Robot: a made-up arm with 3 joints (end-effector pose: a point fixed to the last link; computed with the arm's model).
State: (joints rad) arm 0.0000 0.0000 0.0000
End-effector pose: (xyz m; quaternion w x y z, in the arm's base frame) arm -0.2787 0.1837 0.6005 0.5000 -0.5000 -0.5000 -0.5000
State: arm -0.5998 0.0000 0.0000
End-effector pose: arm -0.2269 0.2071 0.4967 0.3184 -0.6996 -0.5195 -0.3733
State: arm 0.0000 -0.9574 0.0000
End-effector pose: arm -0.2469 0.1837 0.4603 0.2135 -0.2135 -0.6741 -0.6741
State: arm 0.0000 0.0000 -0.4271
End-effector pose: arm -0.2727 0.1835 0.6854 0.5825 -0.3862 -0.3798 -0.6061
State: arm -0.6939 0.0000 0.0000
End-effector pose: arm -0.2198 0.2045 0.4794 0.2869 -0.7256 -0.5183 -0.3500
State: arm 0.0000 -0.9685 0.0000
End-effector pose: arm -0.2458 0.1837 0.4589 0.2097 -0.2097 -0.6753 -0.6753
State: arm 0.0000 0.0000 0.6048
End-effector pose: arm -0.2885 0.1251 0.4968 0.3455 -0.6212 -0.6302 -0.3123
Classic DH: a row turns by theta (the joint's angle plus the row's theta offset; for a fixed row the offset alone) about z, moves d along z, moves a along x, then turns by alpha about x. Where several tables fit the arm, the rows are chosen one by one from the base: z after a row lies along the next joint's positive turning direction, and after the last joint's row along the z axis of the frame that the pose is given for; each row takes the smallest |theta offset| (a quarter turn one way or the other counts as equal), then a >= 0, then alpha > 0; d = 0 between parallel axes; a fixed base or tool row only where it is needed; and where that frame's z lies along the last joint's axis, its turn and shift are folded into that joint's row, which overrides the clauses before.
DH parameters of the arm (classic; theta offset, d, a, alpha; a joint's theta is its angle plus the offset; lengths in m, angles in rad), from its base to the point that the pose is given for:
base (fixed): 1.3376 0.6135 -0.0513 1.1618
joint 1: -1.4766 -0.1301 0.0008 -1.7844
joint 2: 0.49 0.0034 -0.0707 -1.5302
joint 3: 0 0.1536 0.042 1.5302
tool (fixed): 3.0707 0.1964 0 0

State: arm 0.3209 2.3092 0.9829
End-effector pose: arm -0.1140 0.0064 0.7722 0.7349 -0.3406 -0.1921 0.5541
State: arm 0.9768 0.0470 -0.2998
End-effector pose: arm -0.3455 -0.0174 0.7283 0.7516 -0.0140 -0.2576 -0.6071
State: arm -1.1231 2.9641 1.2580
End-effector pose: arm 0.0658 0.0329 0.6129 0.6749 -0.3645 0.5014 0.4003
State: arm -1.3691 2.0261 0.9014
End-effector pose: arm -0.0232 0.1629 0.5299 0.3827 -0.7820 0.3742 0.3193
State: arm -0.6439 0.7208 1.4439
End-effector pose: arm -0.3219 0.0414 0.5969 0.2006 -0.7773 -0.4355 0.4072
